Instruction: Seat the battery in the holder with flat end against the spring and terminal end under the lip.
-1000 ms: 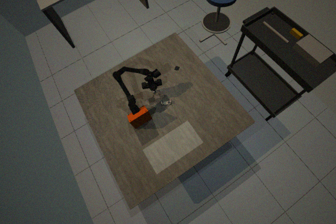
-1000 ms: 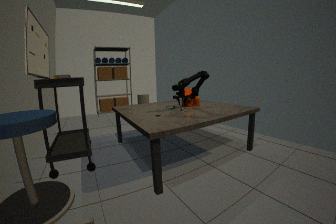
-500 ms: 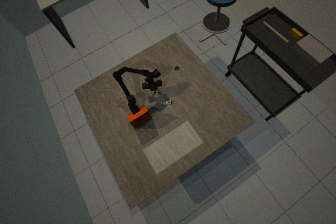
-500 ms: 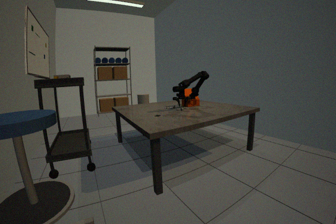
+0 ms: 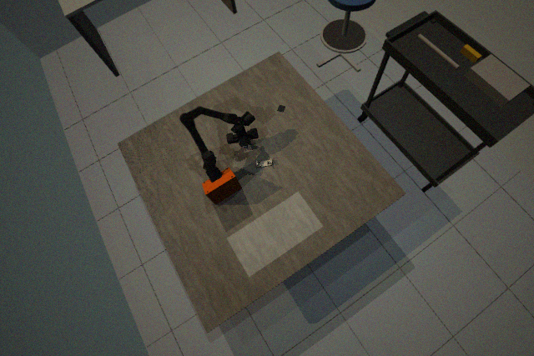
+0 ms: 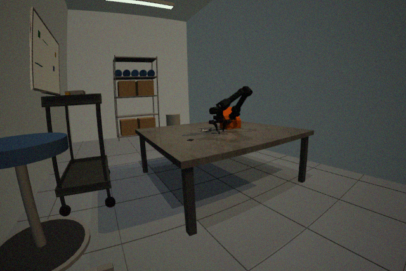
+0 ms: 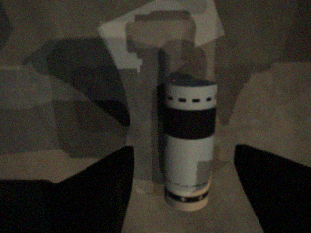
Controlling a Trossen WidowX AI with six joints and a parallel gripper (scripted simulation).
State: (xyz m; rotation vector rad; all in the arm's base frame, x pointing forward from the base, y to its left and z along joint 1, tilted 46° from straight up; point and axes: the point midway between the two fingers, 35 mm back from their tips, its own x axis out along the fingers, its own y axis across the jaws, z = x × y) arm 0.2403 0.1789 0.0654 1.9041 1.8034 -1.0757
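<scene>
My gripper tip is now right at the battery. The rest, counted from my gripper tip: dark block (320 mm ahead, 110 mm to the left, 10 mm below).
</scene>
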